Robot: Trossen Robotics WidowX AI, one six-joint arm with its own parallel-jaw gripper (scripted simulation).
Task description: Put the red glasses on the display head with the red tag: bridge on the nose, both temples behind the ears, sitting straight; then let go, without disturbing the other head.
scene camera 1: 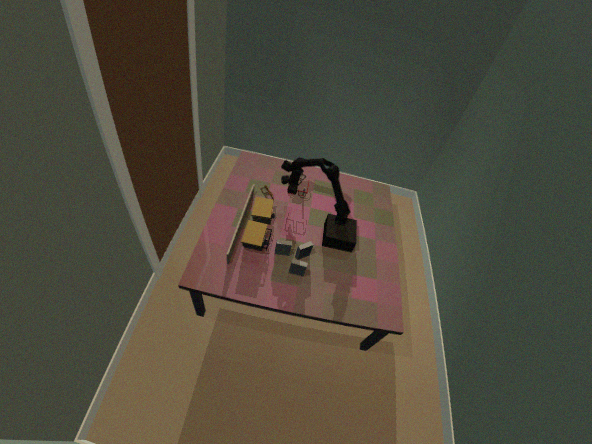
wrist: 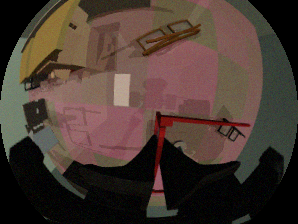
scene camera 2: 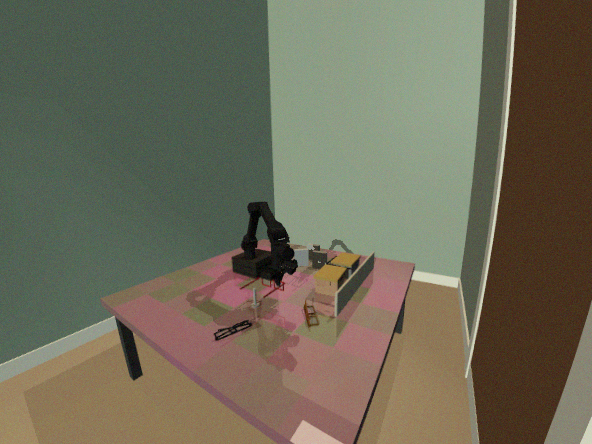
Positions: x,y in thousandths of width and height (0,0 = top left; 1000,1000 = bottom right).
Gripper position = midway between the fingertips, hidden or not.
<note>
In view: the gripper (wrist: 525,618) and a yellow display head (scene camera 2: 557,630).
</note>
